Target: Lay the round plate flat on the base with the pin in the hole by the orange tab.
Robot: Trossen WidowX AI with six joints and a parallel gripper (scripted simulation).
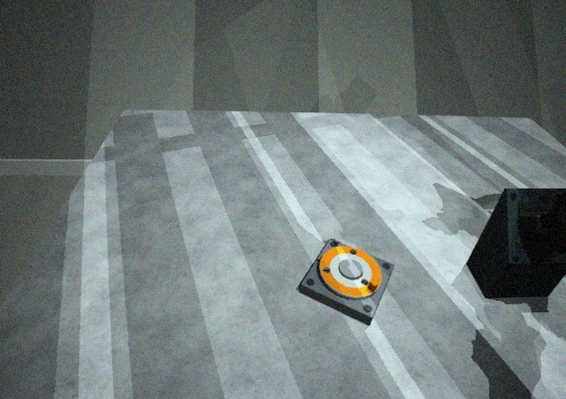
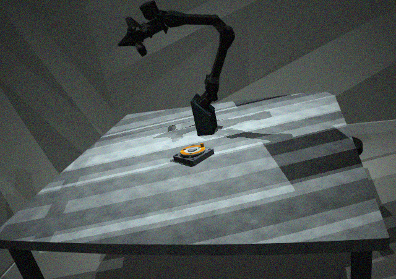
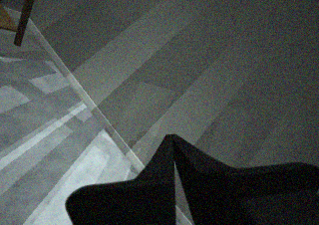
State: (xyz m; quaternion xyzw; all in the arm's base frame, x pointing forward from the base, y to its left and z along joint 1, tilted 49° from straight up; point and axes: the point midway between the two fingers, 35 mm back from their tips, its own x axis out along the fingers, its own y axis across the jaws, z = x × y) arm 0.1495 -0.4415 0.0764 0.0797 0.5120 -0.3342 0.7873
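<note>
Right now the round plate is 470 mm below my gripper tip, 270 mm to the left of it and 100 mm ahead of it.
</note>
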